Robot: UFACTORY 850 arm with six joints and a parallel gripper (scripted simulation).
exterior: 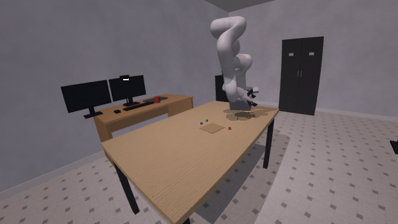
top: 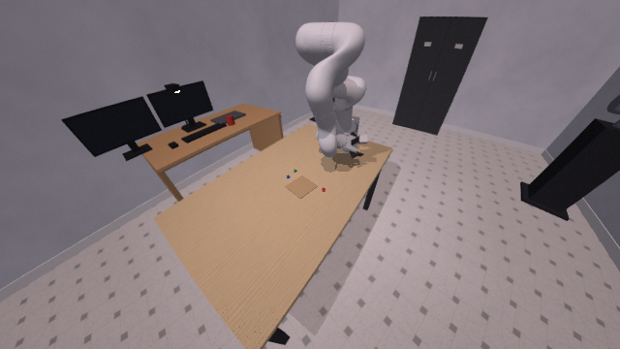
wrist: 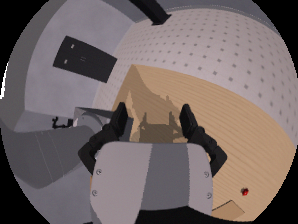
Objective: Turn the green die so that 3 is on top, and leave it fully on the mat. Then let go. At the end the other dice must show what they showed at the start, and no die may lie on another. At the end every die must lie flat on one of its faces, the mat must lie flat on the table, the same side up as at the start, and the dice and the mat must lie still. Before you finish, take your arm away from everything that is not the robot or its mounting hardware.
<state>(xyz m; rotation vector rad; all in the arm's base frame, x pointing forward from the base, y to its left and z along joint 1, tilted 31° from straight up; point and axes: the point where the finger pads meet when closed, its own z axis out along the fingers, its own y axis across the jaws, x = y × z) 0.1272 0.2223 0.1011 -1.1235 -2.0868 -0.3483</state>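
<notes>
The green die lies 32 cm ahead of my hand, 27 cm to the right of it and 15 cm below it. From my hand the other things lie so: red die (32 cm ahead, 1 cm to the right, 15 cm below); tan mat (39 cm ahead, 13 cm to the right, 16 cm below); blue die (39 cm ahead, 25 cm to the right, 15 cm below).
</notes>
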